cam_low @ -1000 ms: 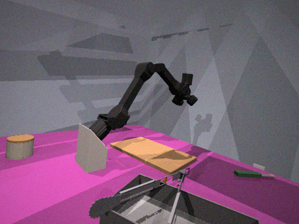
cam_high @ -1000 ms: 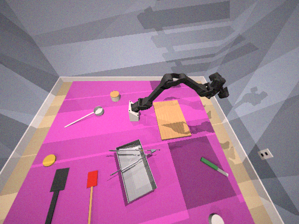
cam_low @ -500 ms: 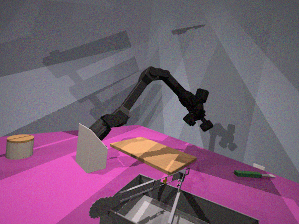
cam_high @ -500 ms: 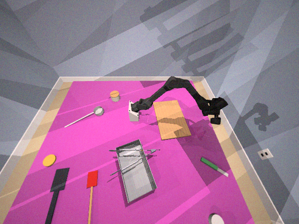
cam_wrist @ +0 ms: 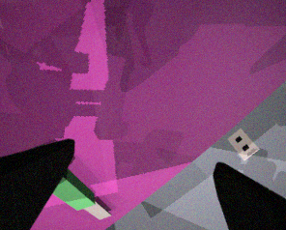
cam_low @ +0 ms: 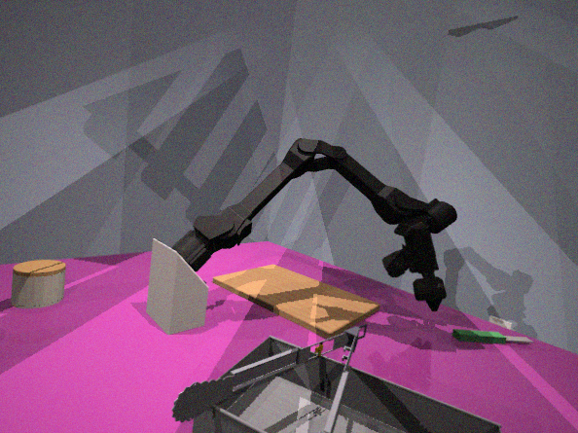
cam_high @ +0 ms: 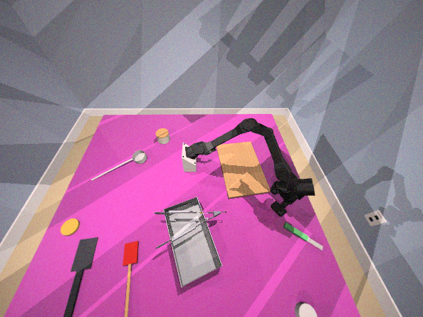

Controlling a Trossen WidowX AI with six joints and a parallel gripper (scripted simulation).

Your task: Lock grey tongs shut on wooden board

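The yellow piece is 45 cm to the right of my gripper tip, 4 cm behind it and 2 cm above it. From my gripper tip the other things lie so: green-handled knife (14 cm ahead, 5 cm below, 1 cm to the left); then wooden board (28 cm behind, 17 cm to the right, 5 cm below); then roasting tin (51 cm to the right, 4 cm ahead, 3 cm below).
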